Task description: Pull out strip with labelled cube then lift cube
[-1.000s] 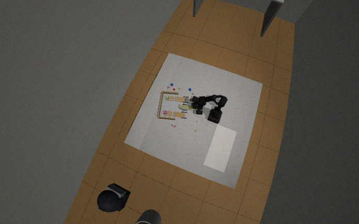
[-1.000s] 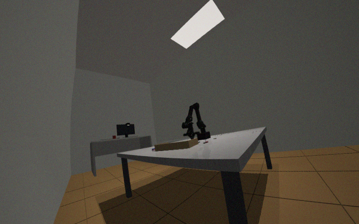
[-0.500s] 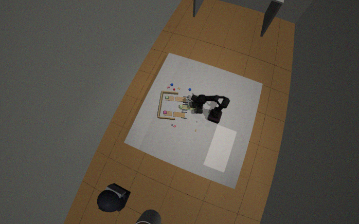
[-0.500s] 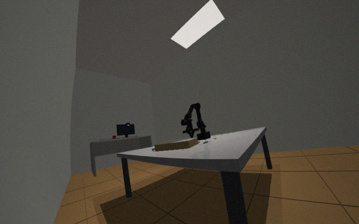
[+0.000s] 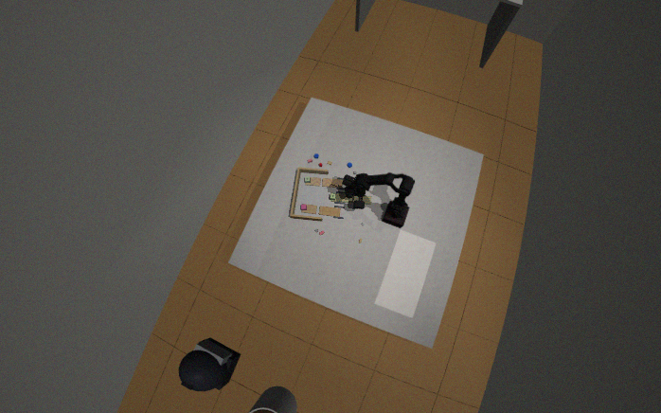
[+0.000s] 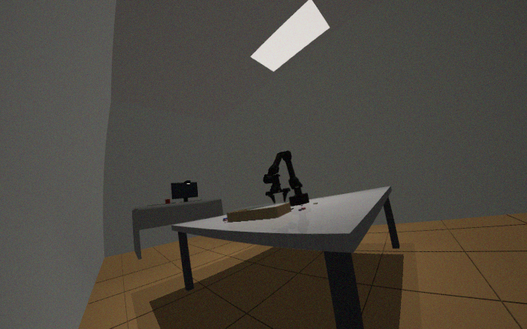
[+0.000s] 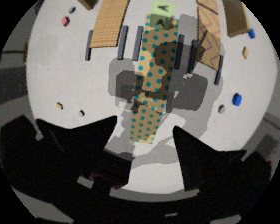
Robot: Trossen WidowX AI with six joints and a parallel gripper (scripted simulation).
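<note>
Right now my gripper tip is 5 cm short of the strip, 4 cm above it and 1 cm to the right of it.
</note>
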